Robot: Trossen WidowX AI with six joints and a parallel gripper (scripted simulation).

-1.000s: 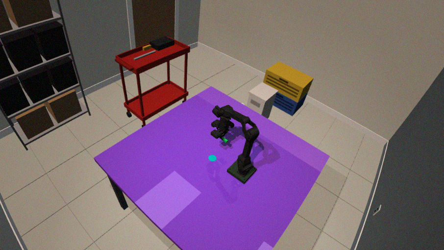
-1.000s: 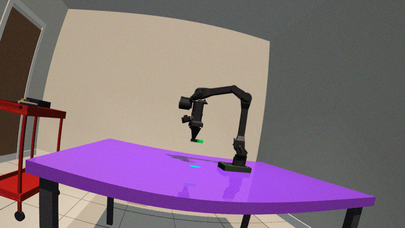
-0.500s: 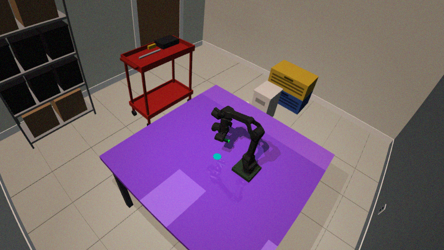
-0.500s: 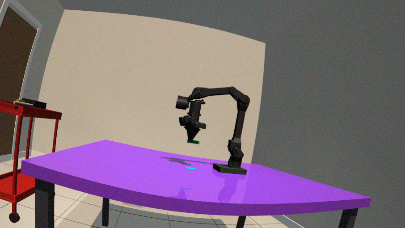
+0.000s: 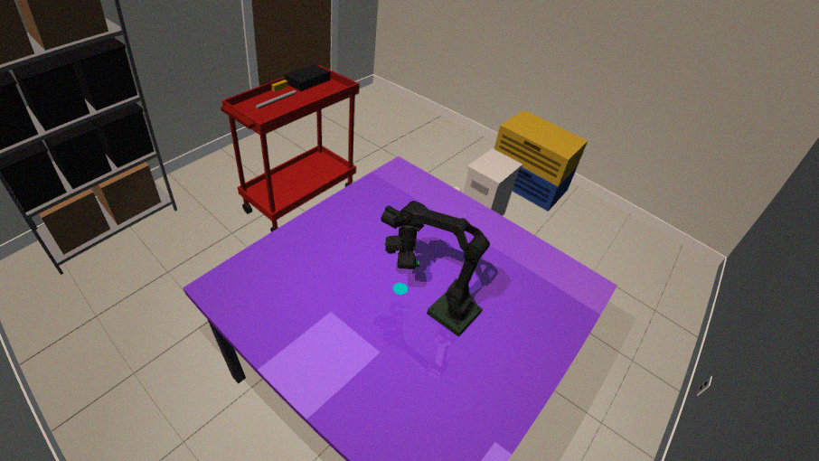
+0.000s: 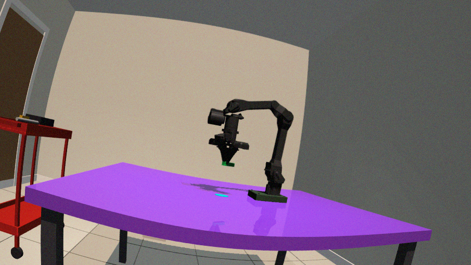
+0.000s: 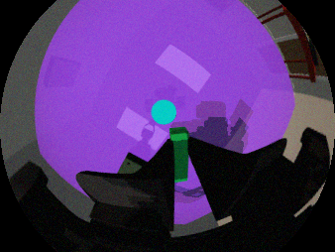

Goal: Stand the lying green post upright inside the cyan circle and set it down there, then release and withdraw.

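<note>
Now: gripper tip 1 cm to the right of the cyan circle and 14 cm above it. The rest, counted from my gripper tip: green post: 2 cm behind, 1 cm to the right.
</note>
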